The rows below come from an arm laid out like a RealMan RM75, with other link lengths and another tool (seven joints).
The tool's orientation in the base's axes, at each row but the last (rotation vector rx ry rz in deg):
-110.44 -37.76 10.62
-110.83 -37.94 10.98
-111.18 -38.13 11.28
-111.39 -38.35 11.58
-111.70 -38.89 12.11
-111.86 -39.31 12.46
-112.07 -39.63 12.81
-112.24 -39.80 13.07
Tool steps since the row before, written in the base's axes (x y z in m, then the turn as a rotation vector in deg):
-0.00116 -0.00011 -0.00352 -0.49 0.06 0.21
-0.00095 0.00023 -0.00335 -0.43 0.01 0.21
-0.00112 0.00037 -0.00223 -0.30 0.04 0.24
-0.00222 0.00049 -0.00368 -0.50 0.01 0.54
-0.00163 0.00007 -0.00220 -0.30 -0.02 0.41
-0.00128 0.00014 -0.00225 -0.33 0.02 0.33
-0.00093 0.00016 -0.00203 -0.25 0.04 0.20
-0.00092 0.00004 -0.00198 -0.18 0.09 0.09
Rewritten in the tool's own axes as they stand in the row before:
-0.00160 0.00271 0.00196 -0.34 -0.38 0.16
-0.00120 0.00253 0.00209 -0.32 -0.34 0.09
-0.00108 0.00143 0.00178 -0.19 -0.33 0.05
-0.00213 0.00225 0.00301 -0.33 -0.66 -0.03
-0.00163 0.00130 0.00178 -0.20 -0.46 -0.08
-0.00129 0.00144 0.00172 -0.21 -0.42 0.00
-0.00095 0.00137 0.00150 -0.15 -0.28 0.04
-0.00100 0.00136 0.00139 -0.08 -0.17 0.10

